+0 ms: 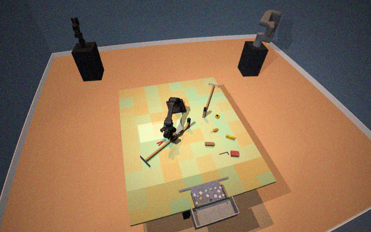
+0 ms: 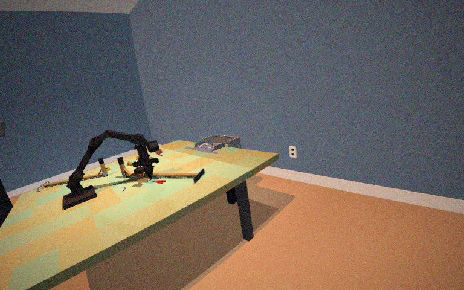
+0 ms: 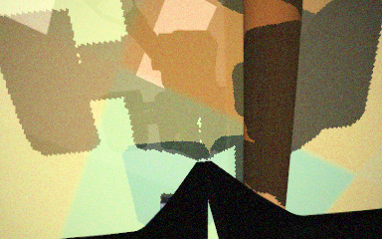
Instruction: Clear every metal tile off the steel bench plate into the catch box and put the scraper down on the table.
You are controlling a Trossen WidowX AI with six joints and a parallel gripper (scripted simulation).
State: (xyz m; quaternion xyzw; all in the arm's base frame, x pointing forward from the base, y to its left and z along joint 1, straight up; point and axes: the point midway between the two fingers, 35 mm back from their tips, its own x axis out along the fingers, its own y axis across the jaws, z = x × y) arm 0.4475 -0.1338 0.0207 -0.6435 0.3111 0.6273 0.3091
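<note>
Right now the long scraper is 50 mm above my gripper tip and 40 mm ahead of it. The rest, counted from my gripper tip: orange screwdriver 490 mm to the left, 50 mm behind, 10 mm above; hex key 540 mm to the left, 220 mm ahead, 10 mm below; brown block 390 mm to the left, 110 mm ahead.
</note>
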